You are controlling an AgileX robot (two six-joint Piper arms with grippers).
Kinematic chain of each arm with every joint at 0, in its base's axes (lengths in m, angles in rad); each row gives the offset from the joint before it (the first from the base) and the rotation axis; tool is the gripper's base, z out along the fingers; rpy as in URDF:
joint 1: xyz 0 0 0.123 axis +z
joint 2: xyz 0 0 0 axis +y
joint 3: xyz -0.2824 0 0.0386 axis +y
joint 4: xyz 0.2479 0 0.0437 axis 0.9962 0 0.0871
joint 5: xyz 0 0 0 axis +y
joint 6: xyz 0.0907 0 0.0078 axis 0.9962 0 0.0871
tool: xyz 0 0 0 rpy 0 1.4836 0
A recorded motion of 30 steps. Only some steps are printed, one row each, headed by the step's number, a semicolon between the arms.
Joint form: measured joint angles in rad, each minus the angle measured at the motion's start. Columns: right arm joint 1, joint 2, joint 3, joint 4, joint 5, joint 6; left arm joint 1, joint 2, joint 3, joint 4, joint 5, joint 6.
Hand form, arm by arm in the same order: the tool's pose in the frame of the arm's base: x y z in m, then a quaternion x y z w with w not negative. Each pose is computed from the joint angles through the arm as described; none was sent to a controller.
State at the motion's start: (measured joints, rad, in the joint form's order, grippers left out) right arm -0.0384 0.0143 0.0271 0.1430 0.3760 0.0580; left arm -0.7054 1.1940 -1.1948 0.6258 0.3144 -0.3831
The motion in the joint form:
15: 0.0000 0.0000 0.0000 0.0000 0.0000 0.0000; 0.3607 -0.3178 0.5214 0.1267 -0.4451 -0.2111
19: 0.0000 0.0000 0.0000 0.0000 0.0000 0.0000; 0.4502 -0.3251 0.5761 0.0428 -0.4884 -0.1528
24: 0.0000 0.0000 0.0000 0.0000 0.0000 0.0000; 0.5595 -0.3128 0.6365 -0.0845 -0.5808 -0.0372
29: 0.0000 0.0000 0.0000 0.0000 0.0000 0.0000; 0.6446 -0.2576 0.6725 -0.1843 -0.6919 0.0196
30: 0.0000 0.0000 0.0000 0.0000 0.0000 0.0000; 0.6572 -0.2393 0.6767 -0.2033 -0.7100 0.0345
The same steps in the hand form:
15: 0.0539 0.0027 0.1697 0.07788 0.80881 0.06565 0.57918; 0.1772 -0.0722 0.3557 0.20630 0.68364 -0.09826 0.69312
19: 0.0539 0.0027 0.1697 0.07788 0.80881 0.06565 0.57918; 0.1801 -0.0570 0.3421 0.17207 0.69519 -0.08363 0.69290
24: 0.0539 0.0027 0.1697 0.07788 0.80881 0.06565 0.57918; 0.1855 -0.0397 0.3276 0.13618 0.69599 -0.06249 0.70224
29: 0.0539 0.0027 0.1697 0.07788 0.80881 0.06565 0.57918; 0.1969 -0.0263 0.3150 0.09510 0.69455 -0.05905 0.71068
30: 0.0539 0.0027 0.1697 0.07788 0.80881 0.06565 0.57918; 0.2004 -0.0240 0.3117 0.08886 0.69637 -0.05690 0.70988

